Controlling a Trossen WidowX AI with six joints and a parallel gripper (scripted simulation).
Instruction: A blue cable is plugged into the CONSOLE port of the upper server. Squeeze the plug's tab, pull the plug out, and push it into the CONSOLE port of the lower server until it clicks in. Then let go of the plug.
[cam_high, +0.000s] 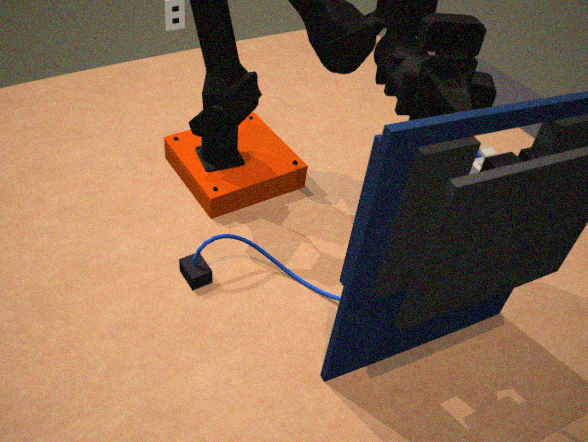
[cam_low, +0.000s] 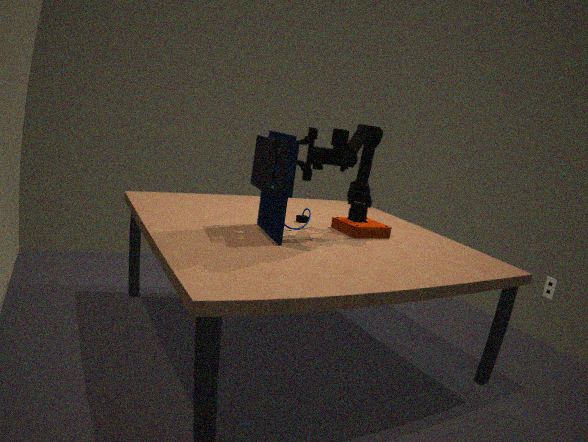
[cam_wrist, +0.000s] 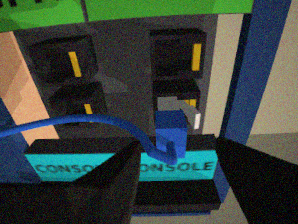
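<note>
The blue plug lies 4 cm ahead of my gripper tip. Round my gripper tip: black block: 17 cm behind, 21 cm to the right, 28 cm below.
</note>
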